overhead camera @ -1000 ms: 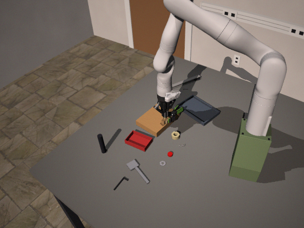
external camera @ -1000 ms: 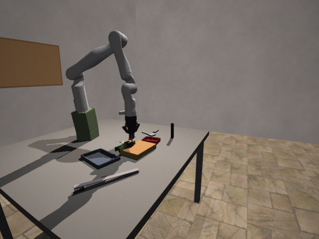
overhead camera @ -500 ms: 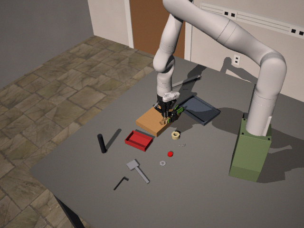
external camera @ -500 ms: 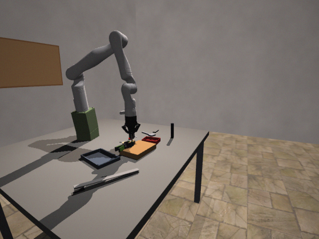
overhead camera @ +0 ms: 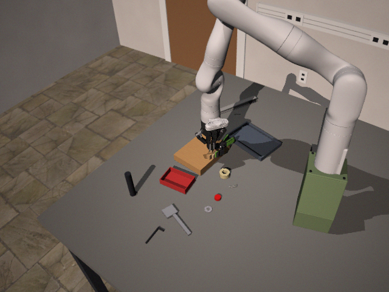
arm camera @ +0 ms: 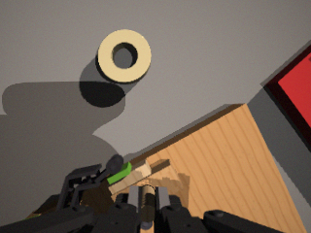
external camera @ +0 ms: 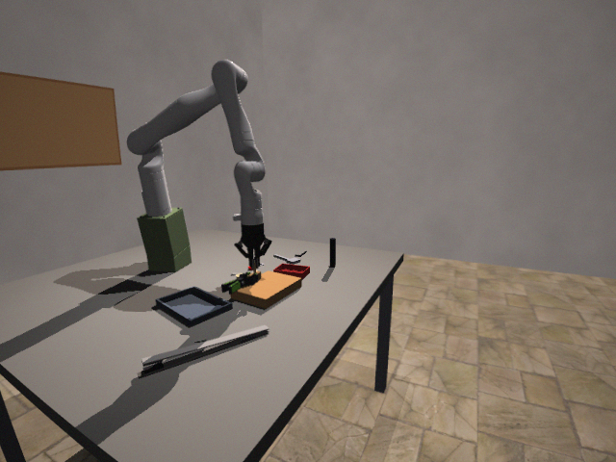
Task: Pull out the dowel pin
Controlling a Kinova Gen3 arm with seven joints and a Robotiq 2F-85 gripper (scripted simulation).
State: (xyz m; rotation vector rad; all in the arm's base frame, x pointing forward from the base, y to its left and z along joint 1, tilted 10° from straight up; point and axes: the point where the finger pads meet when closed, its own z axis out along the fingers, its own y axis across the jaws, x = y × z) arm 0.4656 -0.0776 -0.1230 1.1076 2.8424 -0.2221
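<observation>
Right now the wooden dowel pin is 2 cm below my hand. The rest, counted from my hand: wooden block: 5 cm below; tape roll: 9 cm behind, 8 cm below, 5 cm to the left; wooden bench board: 7 cm below, 5 cm ahead, 2 cm to the right.
</observation>
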